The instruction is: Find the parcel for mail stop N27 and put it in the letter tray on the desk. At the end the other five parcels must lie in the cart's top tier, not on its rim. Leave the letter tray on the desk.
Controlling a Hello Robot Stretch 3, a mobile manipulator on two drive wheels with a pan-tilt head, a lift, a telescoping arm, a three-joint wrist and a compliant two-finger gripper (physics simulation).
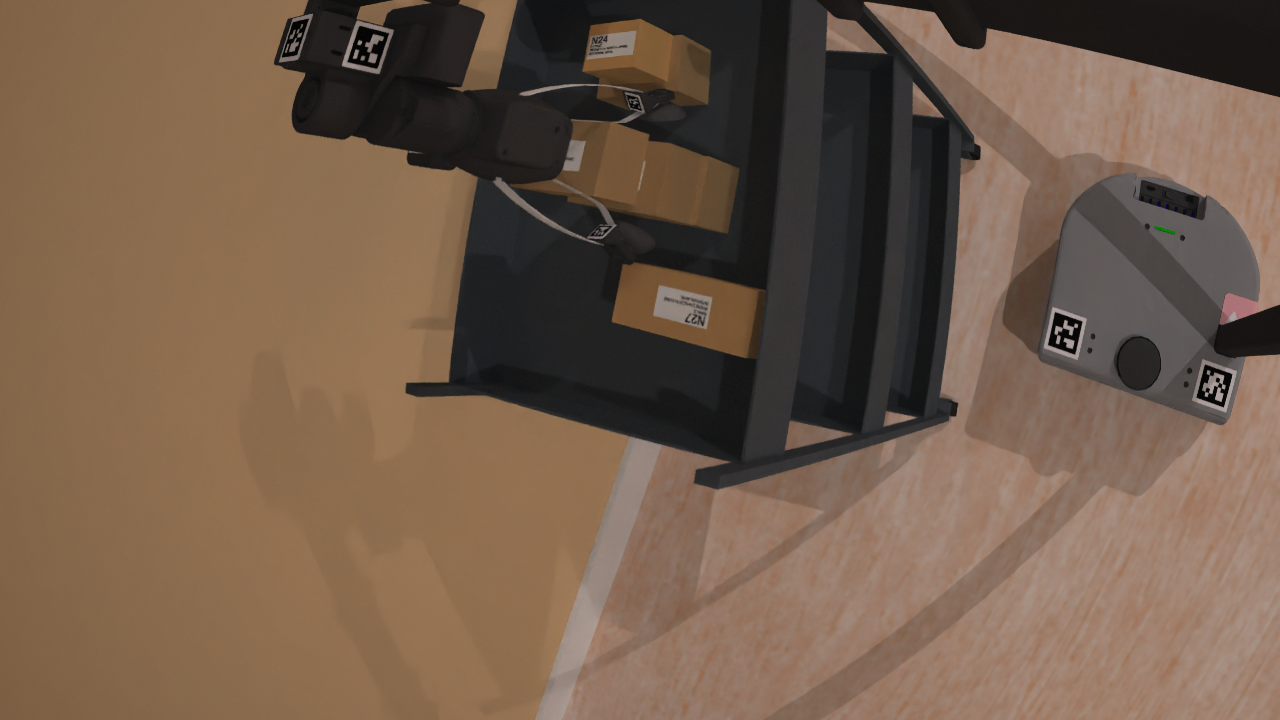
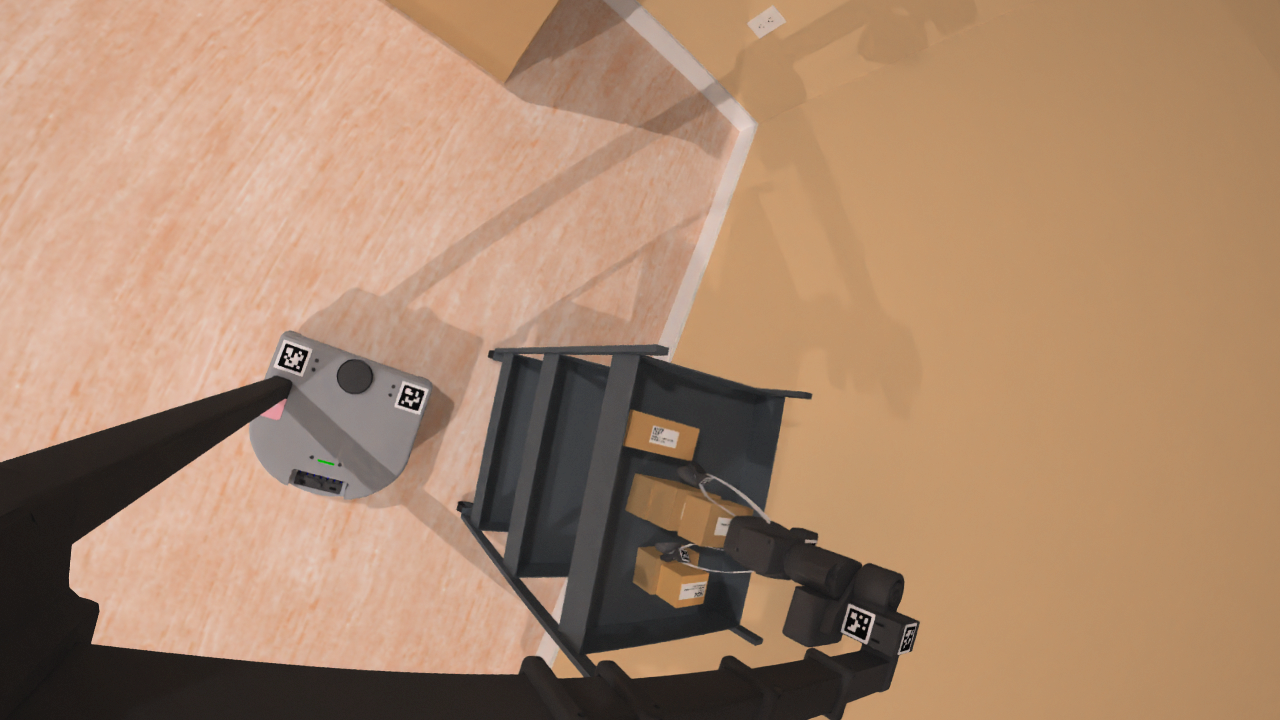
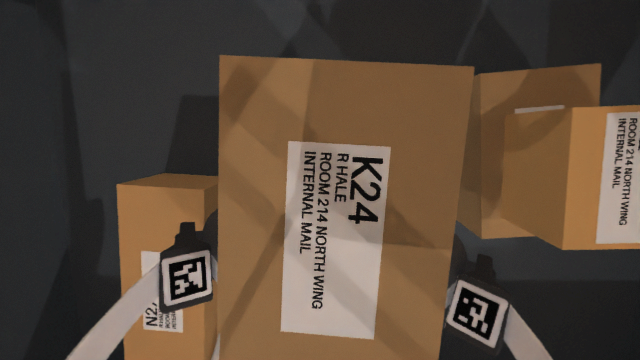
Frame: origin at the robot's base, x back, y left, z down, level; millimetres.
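Seen in the pictures: gripper, fingertip midpoint: (image 1: 660, 177) (image 2: 670, 507); robot's base, link origin: (image 1: 1136, 361) (image 2: 354, 374).
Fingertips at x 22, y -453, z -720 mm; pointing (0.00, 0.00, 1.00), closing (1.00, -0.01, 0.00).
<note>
Pixels of each thing's middle, then the offset from my fingertips to it. "*": a spot on its surface instead.
- K24 parcel, body centre: (image 3: 334, 218) (image 1: 578, 159) (image 2: 716, 522) dz -67, dx -1, dy -33 mm
- grey cart, surface spot: (image 1: 792, 232) * dz +19, dx -19, dy +119 mm
- N27 parcel, body centre: (image 3: 182, 273) (image 1: 699, 308) (image 2: 654, 434) dz +32, dx -99, dy +46 mm
- N24 parcel, body centre: (image 3: 586, 171) (image 1: 628, 52) (image 2: 682, 584) dz -17, dx +112, dy -55 mm
My gripper (image 1: 648, 171) (image 2: 680, 513) (image 3: 332, 243) is shut on the K24 parcel (image 1: 622, 165) (image 2: 707, 519) (image 3: 260, 200), low over the top tier of the grey cart (image 1: 792, 232) (image 2: 597, 501). Two parcel ends (image 1: 671, 183) (image 2: 664, 501) show past the held parcel, partly hidden by it. The N27 parcel (image 1: 682, 307) (image 2: 662, 436) (image 3: 137, 220) lies in the top tier, label up, near the inner wall. The N24 parcel (image 1: 617, 53) (image 2: 684, 582) (image 3: 582, 175) is on the other side, against another parcel (image 1: 691, 67) (image 3: 545, 87). The letter tray and desk do not show.
My base (image 1: 1154, 277) (image 2: 344, 420) stands beside the cart's lower-tier side. A tan wall (image 1: 179, 268) (image 2: 1029, 268) with a white skirting (image 1: 599, 564) (image 2: 711, 232) is behind the cart. My arm (image 2: 760, 685) reaches along the cart's end.
</note>
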